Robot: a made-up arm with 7 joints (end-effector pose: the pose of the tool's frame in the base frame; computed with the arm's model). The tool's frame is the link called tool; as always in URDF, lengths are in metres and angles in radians.
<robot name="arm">
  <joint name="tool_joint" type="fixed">
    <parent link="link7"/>
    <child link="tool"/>
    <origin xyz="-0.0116 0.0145 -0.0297" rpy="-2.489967 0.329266 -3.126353"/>
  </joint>
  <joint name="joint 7" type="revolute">
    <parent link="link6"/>
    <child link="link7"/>
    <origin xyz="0.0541 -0.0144 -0.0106" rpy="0 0 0"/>
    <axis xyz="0 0 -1"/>
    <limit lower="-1.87" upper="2.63" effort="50" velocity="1.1"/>
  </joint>
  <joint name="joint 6" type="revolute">
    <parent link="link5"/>
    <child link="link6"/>
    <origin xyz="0.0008 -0.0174 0.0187" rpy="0 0 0"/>
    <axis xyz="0 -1 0"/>
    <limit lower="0.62" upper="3.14" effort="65" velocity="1.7"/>
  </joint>
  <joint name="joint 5" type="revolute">
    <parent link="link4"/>
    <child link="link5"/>
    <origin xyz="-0.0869 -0.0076 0.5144" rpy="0 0 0"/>
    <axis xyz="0 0 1"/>
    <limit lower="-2" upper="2.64" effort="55" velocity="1.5"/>
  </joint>
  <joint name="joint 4" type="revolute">
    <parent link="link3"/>
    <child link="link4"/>
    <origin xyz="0.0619 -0.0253 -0.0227" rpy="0 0 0"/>
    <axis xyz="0 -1 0"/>
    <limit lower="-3.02" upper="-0.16" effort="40" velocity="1.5"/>
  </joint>
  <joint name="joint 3" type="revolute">
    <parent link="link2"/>
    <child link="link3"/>
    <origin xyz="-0.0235 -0.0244 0.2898" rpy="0 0 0"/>
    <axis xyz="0 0 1"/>
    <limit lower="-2.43" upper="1.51" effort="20" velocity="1.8"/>
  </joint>
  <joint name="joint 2" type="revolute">
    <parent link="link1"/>
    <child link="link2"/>
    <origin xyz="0.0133 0.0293 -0.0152" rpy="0 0 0"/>
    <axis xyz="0 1 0"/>
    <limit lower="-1.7" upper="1.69" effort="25" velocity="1.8"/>
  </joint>
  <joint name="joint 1" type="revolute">
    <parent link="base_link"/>
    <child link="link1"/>
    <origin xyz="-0.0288 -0.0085 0.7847" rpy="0 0 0"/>
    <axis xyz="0 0 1"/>
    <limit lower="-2.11" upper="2.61" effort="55" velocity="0.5"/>
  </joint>
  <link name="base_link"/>
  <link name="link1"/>
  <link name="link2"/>
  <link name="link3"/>
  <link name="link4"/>
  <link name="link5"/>
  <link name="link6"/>
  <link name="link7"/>
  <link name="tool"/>
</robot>
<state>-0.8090 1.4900 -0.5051 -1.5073 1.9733 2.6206 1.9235</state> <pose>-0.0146 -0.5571 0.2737 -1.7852 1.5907 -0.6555</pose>
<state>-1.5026 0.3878 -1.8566 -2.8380 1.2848 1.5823 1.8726</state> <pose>-0.3164 0.1696 0.5371 -0.1628 1.7992 -2.1186</pose>
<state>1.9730 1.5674 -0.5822 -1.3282 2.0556 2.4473 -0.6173</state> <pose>0.1060 0.5748 0.2912 -0.7800 2.6447 0.0053</pose>
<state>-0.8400 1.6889 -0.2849 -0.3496 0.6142 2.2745 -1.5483</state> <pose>0.4379 -0.7032 0.5117 -0.3031 2.2045 -0.8586</pose>
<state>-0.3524 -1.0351 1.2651 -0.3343 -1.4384 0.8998 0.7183</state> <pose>-0.5762 0.3248 1.2896 1.3997 0.6208 -0.3933</pose>
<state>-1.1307 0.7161 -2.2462 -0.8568 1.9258 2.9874 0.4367</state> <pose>-0.2302 -0.3159 1.5312 1.1148 -0.8726 -1.1353</pose>
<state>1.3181 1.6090 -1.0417 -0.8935 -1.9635 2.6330 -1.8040</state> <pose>0.5214 0.6111 0.5409 1.2418 1.7198 0.7968</pose>
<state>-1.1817 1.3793 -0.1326 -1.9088 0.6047 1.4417 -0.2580</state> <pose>-0.0314 -0.2641 0.2248 -1.0665 -1.4816 -0.8550</pose>
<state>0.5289 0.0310 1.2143 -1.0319 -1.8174 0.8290 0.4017</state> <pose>-0.0132 0.4770 1.4070 0.2785 1.2181 -1.2769</pose>
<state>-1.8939 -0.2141 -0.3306 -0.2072 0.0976 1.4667 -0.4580</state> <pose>-0.0905 0.0900 1.5992 1.4995 0.5613 -2.4068</pose>
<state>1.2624 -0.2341 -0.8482 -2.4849 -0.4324 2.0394 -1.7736</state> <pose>0.4559 0.1321 0.6850 -2.5370 1.0409 0.1341</pose>
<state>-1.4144 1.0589 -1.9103 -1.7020 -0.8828 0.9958 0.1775</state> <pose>-0.5540 -0.1762 1.1665 -0.5098 0.5193 -0.1814</pose>
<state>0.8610 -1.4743 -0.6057 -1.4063 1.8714 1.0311 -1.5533</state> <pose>-0.0303 -0.4770 1.2883 -0.6633 -0.7903 1.1453</pose>
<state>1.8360 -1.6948 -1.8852 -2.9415 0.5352 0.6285 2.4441</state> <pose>0.0381 0.3088 0.7078 1.3539 -0.9747 1.5019</pose>
